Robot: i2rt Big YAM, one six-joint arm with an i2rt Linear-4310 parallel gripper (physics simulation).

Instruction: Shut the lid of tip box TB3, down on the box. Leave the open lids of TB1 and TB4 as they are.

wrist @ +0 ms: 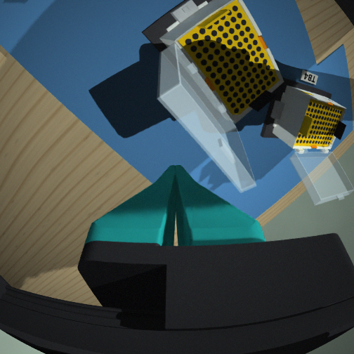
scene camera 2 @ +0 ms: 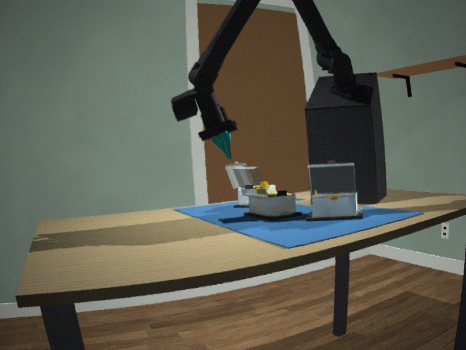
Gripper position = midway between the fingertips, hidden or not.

my gripper: wrist 175,174; scene camera 2 229,159
same spot on clear lid: [wrist: 180,88] = [scene camera 2: 235,167]
